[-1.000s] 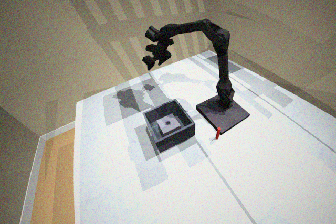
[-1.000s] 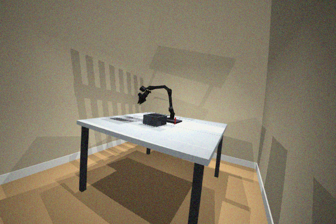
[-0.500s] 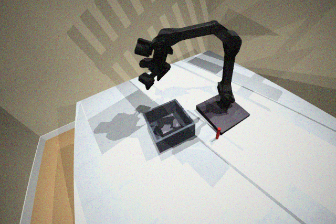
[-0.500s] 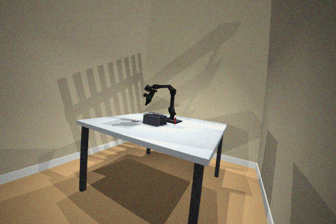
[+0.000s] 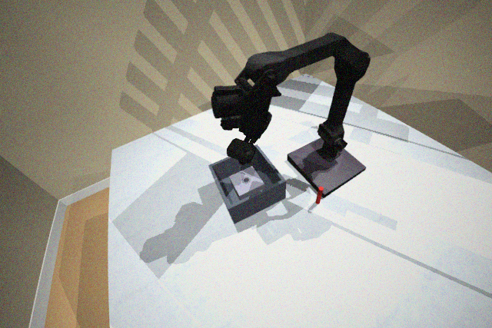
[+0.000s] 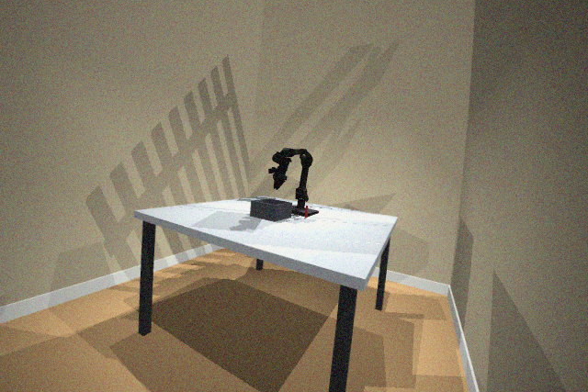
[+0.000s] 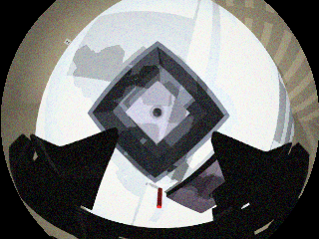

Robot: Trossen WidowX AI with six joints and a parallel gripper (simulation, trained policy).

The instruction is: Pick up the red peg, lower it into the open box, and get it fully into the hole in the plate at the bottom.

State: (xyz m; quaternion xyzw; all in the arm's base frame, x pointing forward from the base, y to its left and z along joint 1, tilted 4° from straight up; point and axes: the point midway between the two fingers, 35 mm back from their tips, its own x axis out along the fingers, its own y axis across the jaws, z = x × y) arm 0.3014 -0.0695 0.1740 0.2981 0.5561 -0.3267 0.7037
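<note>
Now: gripper tip 130 mm past the red peg, 180 mm to the right of it and 140 mm above it. Also, from my gripper tip: grey box: 20 mm ahead, 150 mm below; pale plate: 20 mm ahead, 130 mm below.
</note>
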